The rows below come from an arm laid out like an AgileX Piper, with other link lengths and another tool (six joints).
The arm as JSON. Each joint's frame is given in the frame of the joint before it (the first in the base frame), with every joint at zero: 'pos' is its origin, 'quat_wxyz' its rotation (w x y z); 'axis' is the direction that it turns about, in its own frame. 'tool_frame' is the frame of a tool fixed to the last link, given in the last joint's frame.
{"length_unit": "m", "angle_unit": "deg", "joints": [
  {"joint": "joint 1", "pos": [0.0, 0.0, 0.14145], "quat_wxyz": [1.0, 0.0, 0.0, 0.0], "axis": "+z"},
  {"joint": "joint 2", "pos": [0.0, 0.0, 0.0], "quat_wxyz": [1.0, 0.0, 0.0, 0.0], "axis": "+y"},
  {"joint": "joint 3", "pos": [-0.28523, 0.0, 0.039], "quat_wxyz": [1.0, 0.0, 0.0, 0.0], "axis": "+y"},
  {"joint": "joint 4", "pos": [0.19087, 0.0, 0.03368], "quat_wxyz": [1.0, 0.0, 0.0, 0.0], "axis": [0.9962, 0.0, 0.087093]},
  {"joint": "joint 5", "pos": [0.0, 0.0, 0.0], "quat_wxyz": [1.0, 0.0, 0.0, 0.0], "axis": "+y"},
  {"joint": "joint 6", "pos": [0.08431, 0.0, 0.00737], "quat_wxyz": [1.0, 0.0, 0.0, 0.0], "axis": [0.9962, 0.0, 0.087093]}
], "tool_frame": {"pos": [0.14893, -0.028, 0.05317], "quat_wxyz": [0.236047, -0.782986, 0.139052, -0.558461]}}
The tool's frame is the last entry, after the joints.
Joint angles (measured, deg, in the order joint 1, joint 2, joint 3, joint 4, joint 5, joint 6), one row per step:
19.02 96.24 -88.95 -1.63 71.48 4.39
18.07 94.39 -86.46 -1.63 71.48 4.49
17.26 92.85 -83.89 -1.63 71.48 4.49
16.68 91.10 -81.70 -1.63 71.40 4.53
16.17 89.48 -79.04 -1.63 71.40 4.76
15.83 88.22 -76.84 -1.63 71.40 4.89
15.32 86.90 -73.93 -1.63 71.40 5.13
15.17 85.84 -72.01 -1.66 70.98 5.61
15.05 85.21 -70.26 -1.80 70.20 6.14
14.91 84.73 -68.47 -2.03 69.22 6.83
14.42 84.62 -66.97 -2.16 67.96 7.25
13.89 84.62 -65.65 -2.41 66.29 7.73
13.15 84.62 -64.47 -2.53 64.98 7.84
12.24 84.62 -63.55 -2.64 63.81 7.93
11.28 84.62 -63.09 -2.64 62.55 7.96
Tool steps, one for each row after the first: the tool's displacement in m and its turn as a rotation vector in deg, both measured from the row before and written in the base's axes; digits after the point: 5 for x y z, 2 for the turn. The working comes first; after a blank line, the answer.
Tool pose at each row, in the base's axes (x y z in m, rotation vector in deg; the steps are taken from these numbers as rounded here):
0.35813 0.08428 0.21329 -168.62 22.43 12.82
0.34862 0.07472 0.21209 -168.51 24.08 13.58
0.33874 0.06639 0.20837 -168.59 25.48 14.88
0.32978 0.06006 0.20777 -168.49 26.45 15.31
0.31864 0.05358 0.20368 -168.49 27.72 16.68
0.30929 0.04886 0.19976 -168.55 28.59 17.93
0.29706 0.04248 0.19266 -168.63 29.99 20.08
0.29007 0.03936 0.18951 -168.45 30.94 20.64
0.28548 0.03665 0.18550 -168.34 31.89 21.00
0.28155 0.03363 0.18087 -168.21 33.06 21.29
0.28022 0.03014 0.17610 -167.95 34.31 21.34
0.28128 0.02666 0.17227 -167.64 35.54 20.65
0.28153 0.02264 0.16857 -167.36 36.64 20.33
0.28233 0.01795 0.16591 -166.99 37.93 19.84
0.28537 0.01390 0.16547 -166.39 39.08 18.62

-0.00951 -0.00956 -0.00120 -0.17 0.62 -1.04
-0.00988 -0.00833 -0.00372 -0.32 0.98 -0.81
-0.00896 -0.00633 -0.00060 -0.09 0.35 -0.62
-0.01114 -0.00648 -0.00409 -0.24 1.01 -0.73
-0.00935 -0.00472 -0.00392 -0.23 0.90 -0.47
-0.01223 -0.00638 -0.00710 -0.38 1.54 -0.74
-0.00699 -0.00312 -0.00315 -0.06 0.43 -0.60
-0.00459 -0.00271 -0.00401 -0.13 0.30 -0.60
-0.00393 -0.00302 -0.00463 -0.17 0.27 -0.74
-0.00133 -0.00349 -0.00477 -0.08 0.11 -0.84
0.00106 -0.00348 -0.00383 -0.05 -0.39 -0.88
0.00025 -0.00402 -0.00370 -0.04 -0.15 -0.77
0.00080 -0.00469 -0.00266 -0.03 -0.26 -0.92
0.00304 -0.00405 -0.00044 0.19 -0.78 -0.93

